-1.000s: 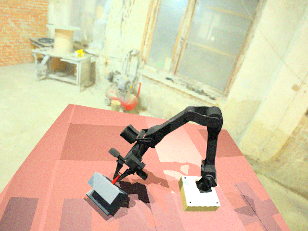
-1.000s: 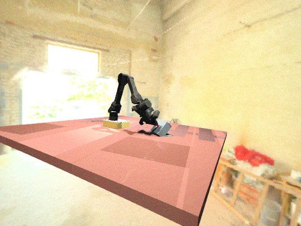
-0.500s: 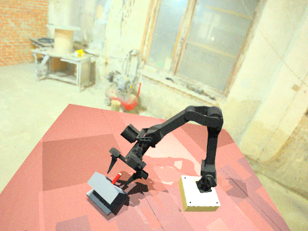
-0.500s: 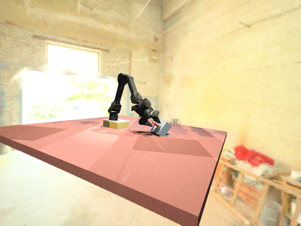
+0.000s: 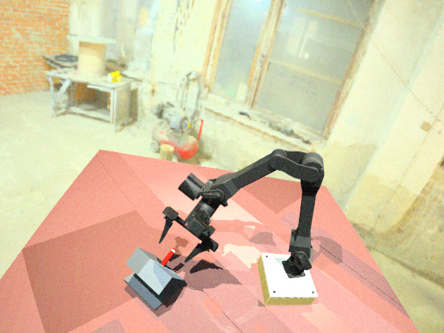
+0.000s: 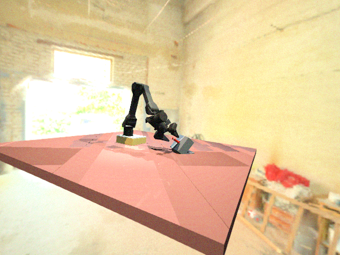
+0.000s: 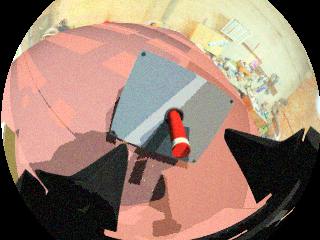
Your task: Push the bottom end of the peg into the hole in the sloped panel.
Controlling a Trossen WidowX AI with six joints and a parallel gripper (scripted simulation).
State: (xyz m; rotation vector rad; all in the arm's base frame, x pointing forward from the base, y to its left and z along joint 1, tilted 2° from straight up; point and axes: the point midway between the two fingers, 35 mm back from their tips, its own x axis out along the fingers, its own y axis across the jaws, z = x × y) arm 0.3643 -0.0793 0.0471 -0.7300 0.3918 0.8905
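Now: gripper tip 1 cm short of the red peg and 1 cm to the right of it. Round my gripper tip: grey sloped panel (4 cm ahead, 4 cm to the left, 4 cm below); then dark base plate (6 cm ahead, 6 cm to the left, 8 cm below).
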